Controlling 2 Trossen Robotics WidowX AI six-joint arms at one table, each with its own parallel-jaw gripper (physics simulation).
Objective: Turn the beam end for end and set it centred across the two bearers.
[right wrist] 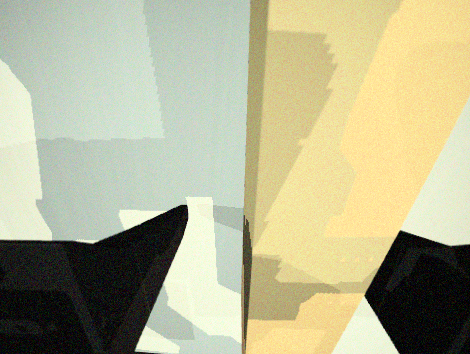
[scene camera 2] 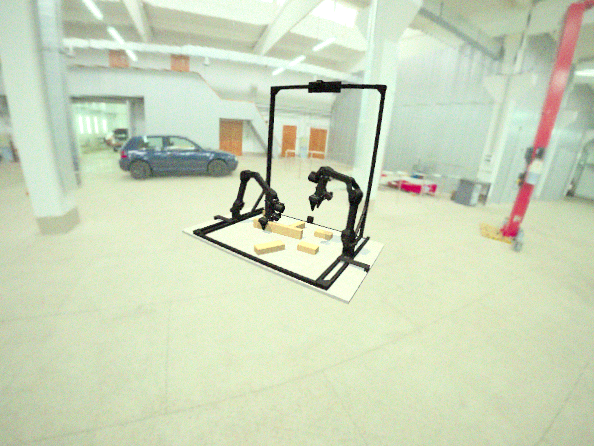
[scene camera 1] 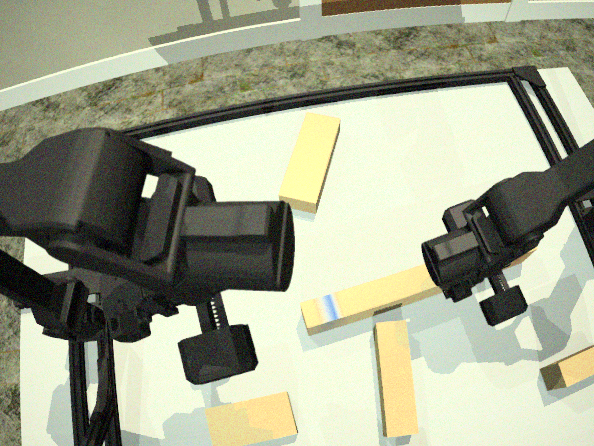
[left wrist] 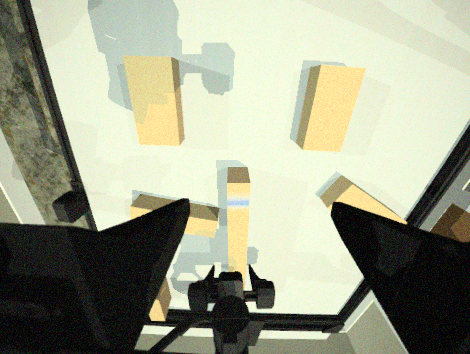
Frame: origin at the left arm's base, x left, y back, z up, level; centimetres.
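Seen in the pictures: left gripper, fingertip midpoint: [scene camera 2: 314, 209] [scene camera 1: 228, 293] [left wrist: 260, 206]; right gripper, fingertip midpoint: [scene camera 2: 266, 228]; left arm's base, link origin: [scene camera 2: 347, 254] [scene camera 1: 87, 322]; right arm's base, link origin: [scene camera 2: 235, 218].
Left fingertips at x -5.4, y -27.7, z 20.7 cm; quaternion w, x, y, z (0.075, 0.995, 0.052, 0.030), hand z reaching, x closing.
Observation:
Offsets run from my left fingertips to a thing's top centre.
The long tan beam {dx +2.2, dy -26.6, dz -16.3 cm} [scene camera 1: 366, 298] [scene camera 2: 285, 230] [left wrist: 238, 228] [right wrist: 325, 158] has a blue band near its left end in scene camera 1. It lies slanted across the upper end of one tan bearer block {dx -11.2, dy -18.9, dz -18.2 cm} [scene camera 1: 395, 376] [left wrist: 198, 218], with its banded end raised off the table. My right gripper [scene camera 1: 494, 276] [scene camera 2: 265, 223] [left wrist: 231, 265] [right wrist: 253, 211] is open, and its fingers straddle the beam's far end without gripping. That end is hidden behind the arm in scene camera 1. My left gripper [scene camera 1: 215, 319] [scene camera 2: 316, 204] [left wrist: 260, 206] is open and empty, high above the table.
Other tan blocks lie on the white table: one at the back [scene camera 1: 310, 161] [left wrist: 328, 107], one at the front left [scene camera 1: 251, 418] [left wrist: 154, 100], and one partly behind my left finger [left wrist: 363, 204]. A black frame [scene camera 1: 339, 95] edges the table.

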